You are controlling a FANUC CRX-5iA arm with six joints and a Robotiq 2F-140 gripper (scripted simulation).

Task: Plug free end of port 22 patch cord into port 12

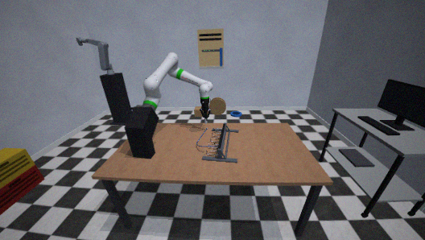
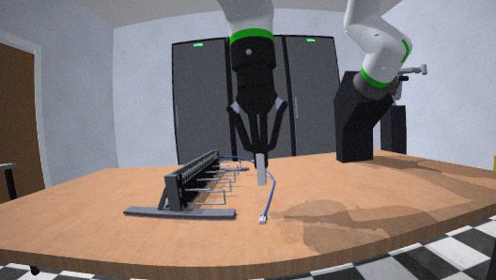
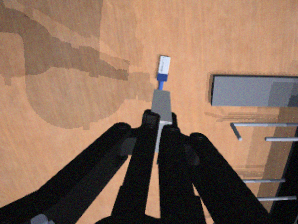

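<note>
Right now my hand is 20 mm to the right of the white plug and 110 mm above it.
</note>
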